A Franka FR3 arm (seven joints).
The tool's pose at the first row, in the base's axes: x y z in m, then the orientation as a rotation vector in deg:
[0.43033, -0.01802, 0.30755, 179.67, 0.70, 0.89]
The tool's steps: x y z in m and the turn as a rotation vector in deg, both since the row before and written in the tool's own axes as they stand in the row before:
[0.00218, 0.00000, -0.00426, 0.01, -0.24, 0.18]
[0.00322, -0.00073, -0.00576, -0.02, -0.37, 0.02]
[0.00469, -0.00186, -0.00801, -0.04, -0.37, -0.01]
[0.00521, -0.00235, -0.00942, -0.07, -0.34, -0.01]
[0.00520, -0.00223, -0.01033, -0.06, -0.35, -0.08]
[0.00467, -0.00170, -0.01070, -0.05, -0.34, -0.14]
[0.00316, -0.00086, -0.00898, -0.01, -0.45, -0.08]
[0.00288, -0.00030, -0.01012, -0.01, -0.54, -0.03]
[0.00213, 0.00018, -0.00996, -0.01, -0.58, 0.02]
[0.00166, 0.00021, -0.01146, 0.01, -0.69, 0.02]
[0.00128, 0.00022, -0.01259, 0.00, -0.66, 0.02]
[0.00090, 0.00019, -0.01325, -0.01, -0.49, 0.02]
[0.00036, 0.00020, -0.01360, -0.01, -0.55, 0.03]
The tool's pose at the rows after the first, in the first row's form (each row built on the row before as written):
[0.43247, -0.01798, 0.31183, 179.68, 0.42, 0.51]
[0.43565, -0.01720, 0.31760, 179.66, 0.39, -0.07]
[0.44034, -0.01527, 0.32560, 179.62, 0.40, -0.65]
[0.44561, -0.01283, 0.33497, 179.55, 0.41, -1.18]
[0.45093, -0.01050, 0.34521, 179.48, 0.53, -1.73]
[0.45579, -0.00868, 0.35580, 179.42, 0.75, -2.26]
[0.45917, -0.00770, 0.36469, 179.40, 0.87, -2.96]
[0.46238, -0.00727, 0.37471, 179.37, 0.91, -3.81]
[0.46493, -0.00732, 0.38457, 179.34, 0.87, -4.72]
[0.46719, -0.00739, 0.39593, 179.31, 0.83, -5.80]
[0.46928, -0.00746, 0.40841, 179.27, 0.79, -6.83]
[0.47119, -0.00750, 0.42155, 179.23, 0.76, -7.60]
[0.47270, -0.00755, 0.43507, 179.18, 0.71, -8.46]

